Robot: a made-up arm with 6 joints. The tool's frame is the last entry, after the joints. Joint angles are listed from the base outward. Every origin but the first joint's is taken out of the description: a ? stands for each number. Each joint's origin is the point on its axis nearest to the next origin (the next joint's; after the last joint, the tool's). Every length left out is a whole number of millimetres.
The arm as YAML. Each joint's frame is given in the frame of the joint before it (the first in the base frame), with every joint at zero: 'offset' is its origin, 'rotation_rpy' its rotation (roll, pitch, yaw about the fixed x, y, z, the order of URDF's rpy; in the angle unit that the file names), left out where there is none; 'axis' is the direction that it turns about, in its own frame. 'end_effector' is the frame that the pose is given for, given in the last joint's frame.
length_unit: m
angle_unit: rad
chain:
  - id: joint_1
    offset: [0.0, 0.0, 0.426]
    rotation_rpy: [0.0, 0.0, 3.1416]
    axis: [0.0, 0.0, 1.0]
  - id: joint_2
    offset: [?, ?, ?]
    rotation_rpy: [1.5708, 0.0, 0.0]
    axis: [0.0, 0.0, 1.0]
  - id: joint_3
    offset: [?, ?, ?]
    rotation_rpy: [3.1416, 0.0, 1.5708]
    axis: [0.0, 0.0, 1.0]
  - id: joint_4
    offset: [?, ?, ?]
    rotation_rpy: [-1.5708, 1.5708, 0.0]
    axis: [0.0, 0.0, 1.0]
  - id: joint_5
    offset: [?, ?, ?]
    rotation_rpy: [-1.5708, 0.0, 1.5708]
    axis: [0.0, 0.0, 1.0]
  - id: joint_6
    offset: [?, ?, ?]
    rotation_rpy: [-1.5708, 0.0, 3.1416]
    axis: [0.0, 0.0, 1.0]
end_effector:
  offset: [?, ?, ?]
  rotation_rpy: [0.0, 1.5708, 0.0]
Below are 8 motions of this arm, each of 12 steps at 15 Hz.
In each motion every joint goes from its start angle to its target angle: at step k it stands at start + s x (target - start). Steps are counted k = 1, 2, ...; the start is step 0. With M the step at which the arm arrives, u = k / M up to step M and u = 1 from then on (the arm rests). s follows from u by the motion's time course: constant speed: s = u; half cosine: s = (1 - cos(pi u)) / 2; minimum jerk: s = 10 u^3 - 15 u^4 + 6 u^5.
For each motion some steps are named. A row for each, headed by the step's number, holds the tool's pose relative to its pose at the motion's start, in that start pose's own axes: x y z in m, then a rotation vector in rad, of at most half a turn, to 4 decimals.
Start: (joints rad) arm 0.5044 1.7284 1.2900 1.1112 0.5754 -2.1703
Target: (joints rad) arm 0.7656 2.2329 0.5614 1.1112 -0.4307 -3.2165
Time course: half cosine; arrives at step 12
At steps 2, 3, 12:
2: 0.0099 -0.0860 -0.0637 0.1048 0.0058 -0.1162
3: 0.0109 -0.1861 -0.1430 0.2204 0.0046 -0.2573
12: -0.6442 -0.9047 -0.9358 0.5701 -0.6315 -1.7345

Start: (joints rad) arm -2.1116 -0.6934 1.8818 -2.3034 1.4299 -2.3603
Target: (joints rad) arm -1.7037 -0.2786 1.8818 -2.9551 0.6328 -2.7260
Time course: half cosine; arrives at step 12
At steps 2, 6, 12:
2: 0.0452 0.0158 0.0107 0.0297 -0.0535 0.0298
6: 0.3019 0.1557 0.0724 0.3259 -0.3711 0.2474
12: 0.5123 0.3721 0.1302 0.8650 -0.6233 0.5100

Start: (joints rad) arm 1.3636 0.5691 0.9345 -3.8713 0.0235 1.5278
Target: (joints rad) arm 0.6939 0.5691 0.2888 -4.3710 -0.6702 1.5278
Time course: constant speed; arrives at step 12
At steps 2, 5, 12:
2: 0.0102 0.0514 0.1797 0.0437 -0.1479 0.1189
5: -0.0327 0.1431 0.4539 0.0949 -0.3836 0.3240
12: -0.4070 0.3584 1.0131 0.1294 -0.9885 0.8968

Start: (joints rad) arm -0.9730 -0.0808 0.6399 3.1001 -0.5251 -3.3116
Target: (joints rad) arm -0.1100 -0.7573 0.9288 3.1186 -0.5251 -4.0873
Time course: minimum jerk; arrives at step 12
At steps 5, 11, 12:
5: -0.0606 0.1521 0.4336 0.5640 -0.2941 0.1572
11: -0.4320 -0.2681 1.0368 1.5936 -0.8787 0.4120
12: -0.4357 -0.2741 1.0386 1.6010 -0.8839 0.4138

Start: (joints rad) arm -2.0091 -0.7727 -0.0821 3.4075 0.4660 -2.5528
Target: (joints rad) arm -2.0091 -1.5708 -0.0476 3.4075 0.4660 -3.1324
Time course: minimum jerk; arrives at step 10
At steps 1, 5, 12:
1: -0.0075 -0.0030 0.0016 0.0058 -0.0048 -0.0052
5: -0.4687 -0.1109 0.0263 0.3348 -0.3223 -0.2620
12: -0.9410 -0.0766 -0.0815 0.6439 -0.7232 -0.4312

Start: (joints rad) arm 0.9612 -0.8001 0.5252 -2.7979 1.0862 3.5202
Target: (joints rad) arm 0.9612 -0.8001 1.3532 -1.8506 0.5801 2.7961
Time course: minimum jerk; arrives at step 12
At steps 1, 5, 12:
1: -0.0033 -0.0022 0.0007 0.0027 -0.0043 -0.0070
5: -0.2501 -0.1327 0.0160 0.1855 -0.3242 -0.4477
12: -0.7668 -0.2258 -0.1515 0.4359 -1.0308 -1.1470

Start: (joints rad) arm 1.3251 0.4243 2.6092 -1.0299 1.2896 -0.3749
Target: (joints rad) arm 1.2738 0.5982 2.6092 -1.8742 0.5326 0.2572
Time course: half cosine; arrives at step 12
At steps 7, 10, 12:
7: -0.1051 -0.1641 0.0114 -0.2175 0.4187 -0.5757
10: -0.1682 -0.2226 0.0226 -0.2197 0.6593 -0.7645
12: -0.1822 -0.2332 0.0256 -0.2103 0.7123 -0.7967

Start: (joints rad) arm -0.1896 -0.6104 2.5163 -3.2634 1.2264 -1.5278
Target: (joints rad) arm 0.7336 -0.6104 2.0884 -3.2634 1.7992 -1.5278
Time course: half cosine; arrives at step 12
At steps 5, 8, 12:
5: 0.0682 0.1170 -0.3398 0.3564 0.0393 0.3264
8: 0.0906 0.3470 -0.6153 0.7380 -0.0552 0.6309
12: 0.0877 0.5381 -0.7372 0.9837 -0.1946 0.8021

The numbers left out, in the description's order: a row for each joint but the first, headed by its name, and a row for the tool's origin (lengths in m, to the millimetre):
joint_2: -0.199 0.0 0.0
joint_3: 0.0 0.604 0.0
joint_4: 0.235 -0.813 0.0
joint_5: 0.0 0.0 0.0
joint_6: 0.0 0.134 0.0
tool: 0.0 0.0 0.0

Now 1 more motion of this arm.
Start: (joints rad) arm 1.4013 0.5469 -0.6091 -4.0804 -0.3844 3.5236
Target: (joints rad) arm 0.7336 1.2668 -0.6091 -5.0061 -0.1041 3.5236
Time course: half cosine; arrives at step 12
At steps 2, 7, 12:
2: 0.0400 -0.0557 -0.0179 0.0781 0.0609 -0.0659
7: 0.2220 -0.5045 -0.2735 0.8123 0.4918 -0.5924
12: 0.2104 -0.7135 -0.5136 1.3427 0.6874 -0.9253

